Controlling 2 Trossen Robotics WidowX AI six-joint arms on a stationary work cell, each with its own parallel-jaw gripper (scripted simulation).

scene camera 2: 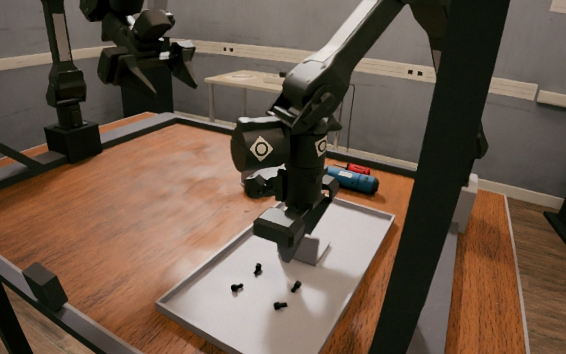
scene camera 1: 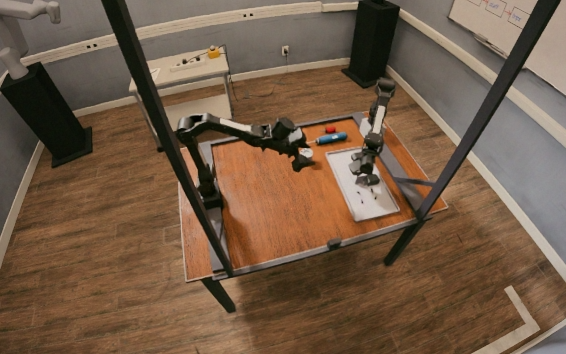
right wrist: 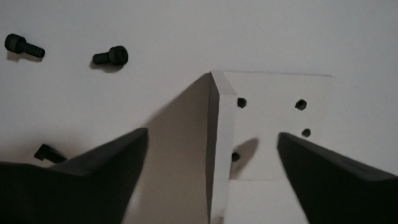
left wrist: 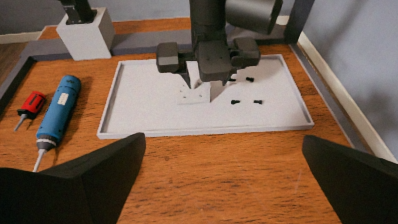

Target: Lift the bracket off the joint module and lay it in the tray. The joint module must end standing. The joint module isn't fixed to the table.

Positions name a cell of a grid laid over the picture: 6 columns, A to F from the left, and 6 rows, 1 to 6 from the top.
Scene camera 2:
my left gripper: B2
my right gripper: D5
tray: C6
bracket: D5
blue screwdriver: D4
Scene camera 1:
my left gripper: D3
tray: E4
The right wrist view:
my right gripper: D4
tray: A3
bracket: E3
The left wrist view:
my left gripper: D4
my right gripper: D3
tray: C3
bracket: C3
blue screwdriver: A4
